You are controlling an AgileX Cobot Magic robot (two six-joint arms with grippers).
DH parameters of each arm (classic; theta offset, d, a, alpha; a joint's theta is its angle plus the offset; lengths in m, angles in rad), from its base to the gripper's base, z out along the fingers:
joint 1: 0 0.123 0 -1.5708
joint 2: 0.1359 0 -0.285 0
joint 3: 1.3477 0 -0.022 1.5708
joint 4: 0 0.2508 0 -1.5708
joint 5: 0 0 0.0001 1.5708
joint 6: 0 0.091 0 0
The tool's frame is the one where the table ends.
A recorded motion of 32 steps. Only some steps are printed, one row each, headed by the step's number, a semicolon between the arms.
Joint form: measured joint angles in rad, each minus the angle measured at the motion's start. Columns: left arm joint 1, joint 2, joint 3, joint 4, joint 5, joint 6; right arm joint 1, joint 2, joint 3, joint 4, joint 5, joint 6.
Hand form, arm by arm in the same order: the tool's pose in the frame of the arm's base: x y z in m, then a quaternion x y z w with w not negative. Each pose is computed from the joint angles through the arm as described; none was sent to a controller.
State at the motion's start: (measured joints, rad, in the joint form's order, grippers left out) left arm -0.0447 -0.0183 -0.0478 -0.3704 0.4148 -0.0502; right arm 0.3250 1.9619 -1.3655 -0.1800 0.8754 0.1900
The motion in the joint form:
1: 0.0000 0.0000 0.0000 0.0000 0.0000 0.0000; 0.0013 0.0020 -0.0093 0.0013 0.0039 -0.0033
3: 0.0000 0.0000 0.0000 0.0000 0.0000 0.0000; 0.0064 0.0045 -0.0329 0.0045 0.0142 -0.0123
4: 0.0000 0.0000 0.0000 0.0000 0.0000 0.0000; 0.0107 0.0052 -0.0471 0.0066 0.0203 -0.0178
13: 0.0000 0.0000 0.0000 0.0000 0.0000 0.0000; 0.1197 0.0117 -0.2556 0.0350 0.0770 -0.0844
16: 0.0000 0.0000 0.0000 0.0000 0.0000 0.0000; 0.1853 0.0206 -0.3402 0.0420 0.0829 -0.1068
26: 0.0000 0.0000 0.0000 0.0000 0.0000 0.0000; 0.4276 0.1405 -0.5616 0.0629 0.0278 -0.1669
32: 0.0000 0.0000 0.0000 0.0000 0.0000 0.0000; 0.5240 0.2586 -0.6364 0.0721 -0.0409 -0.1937
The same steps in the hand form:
1: 0.0483 -0.0155 0.1953 -0.09064 0.77945 -0.18969 0.59013; 0.3752 0.1138 0.1793 -0.11917 0.98563 -0.04748 0.10992
3: 0.0483 -0.0155 0.1953 -0.09064 0.77945 -0.18969 0.59013; 0.3780 0.1170 0.1840 -0.12405 0.98454 -0.04581 0.11488
4: 0.0483 -0.0155 0.1953 -0.09064 0.77945 -0.18969 0.59013; 0.3794 0.1194 0.1871 -0.12757 0.98374 -0.04456 0.11831
13: 0.0483 -0.0155 0.1953 -0.09064 0.77945 -0.18969 0.59013; 0.3888 0.1734 0.2384 -0.19621 0.96256 -0.01543 0.18637
16: 0.0483 -0.0155 0.1953 -0.09064 0.77945 -0.18969 0.59013; 0.3857 0.2041 0.2583 -0.23302 0.94754 0.00052 0.21879
26: 0.0483 -0.0155 0.1953 -0.09064 0.77945 -0.18969 0.59013; 0.3546 0.3206 0.2710 -0.36143 0.88604 0.05752 0.28461
32: 0.0483 -0.0155 0.1953 -0.09064 0.77945 -0.18969 0.59013; 0.3390 0.3741 0.2389 -0.41484 0.85852 0.07737 0.29132

